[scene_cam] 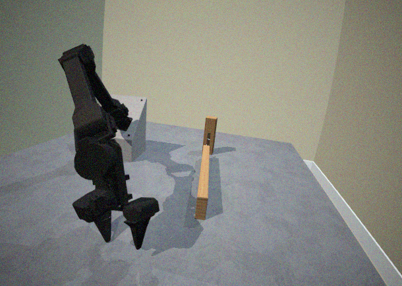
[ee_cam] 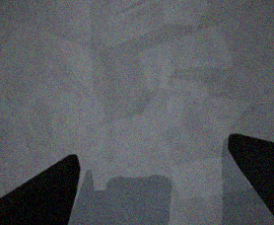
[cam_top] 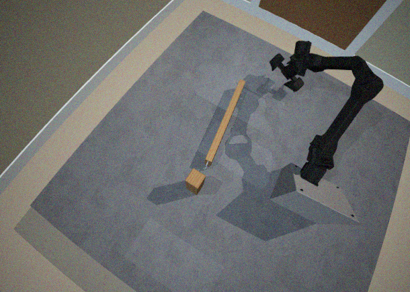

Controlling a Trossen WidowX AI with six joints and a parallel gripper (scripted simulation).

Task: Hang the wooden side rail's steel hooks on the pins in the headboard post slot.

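My gripper tip is now 67 cm to the right of the wooden headboard post, 7 cm below it and 7 cm short of it.
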